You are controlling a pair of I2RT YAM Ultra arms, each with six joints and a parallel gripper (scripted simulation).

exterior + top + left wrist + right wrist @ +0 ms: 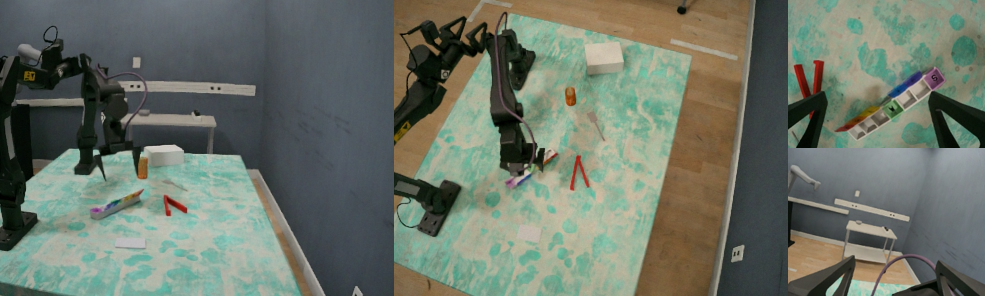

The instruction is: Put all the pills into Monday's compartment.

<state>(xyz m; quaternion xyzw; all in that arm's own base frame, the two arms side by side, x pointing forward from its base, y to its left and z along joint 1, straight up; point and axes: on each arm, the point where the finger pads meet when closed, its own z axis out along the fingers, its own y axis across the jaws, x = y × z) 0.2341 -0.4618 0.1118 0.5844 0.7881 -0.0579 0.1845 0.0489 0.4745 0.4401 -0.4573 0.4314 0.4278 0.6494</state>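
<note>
Now: right hand 430 mm above the orange pill bottle, 230 mm short of it and 110 mm to the right of it. The rest, counted from my right hand: white box 420 mm below, 350 mm to the left, 280 mm ahead; lid 430 mm below, 300 mm to the right, 160 mm ahead; white card 450 mm below, 430 mm to the right, 300 mm ahead.
</note>
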